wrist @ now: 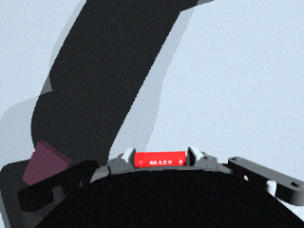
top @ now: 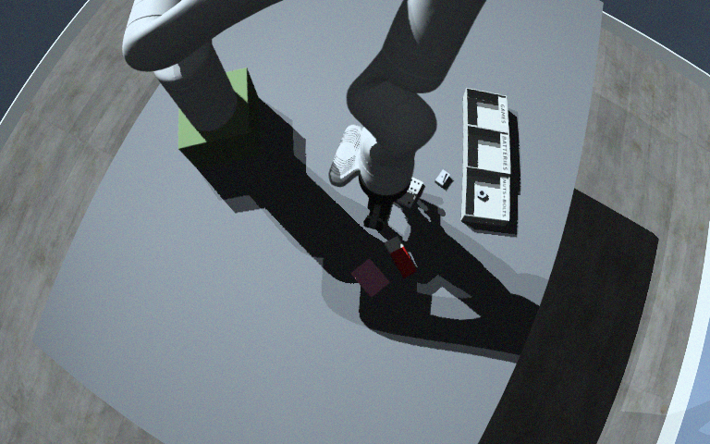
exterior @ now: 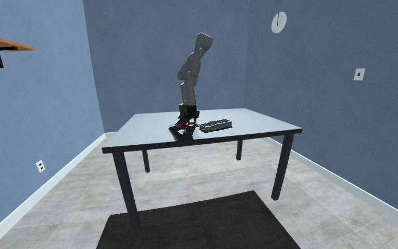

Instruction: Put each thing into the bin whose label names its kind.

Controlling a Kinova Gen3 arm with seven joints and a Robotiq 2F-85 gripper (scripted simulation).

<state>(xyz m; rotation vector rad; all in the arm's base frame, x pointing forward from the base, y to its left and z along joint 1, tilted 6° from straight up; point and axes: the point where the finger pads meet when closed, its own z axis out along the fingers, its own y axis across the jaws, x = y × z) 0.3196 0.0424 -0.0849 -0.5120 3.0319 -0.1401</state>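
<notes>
Now: the white domino 50 mm to the left of my hand, 20 mm ahead of it and 10 mm below it. Round my hand: red battery: 10 mm below; then red-and-white eraser: 70 mm ahead, 50 mm to the right, 10 mm below; then pink block: 110 mm to the right, 50 mm ahead, 10 mm below.
</notes>
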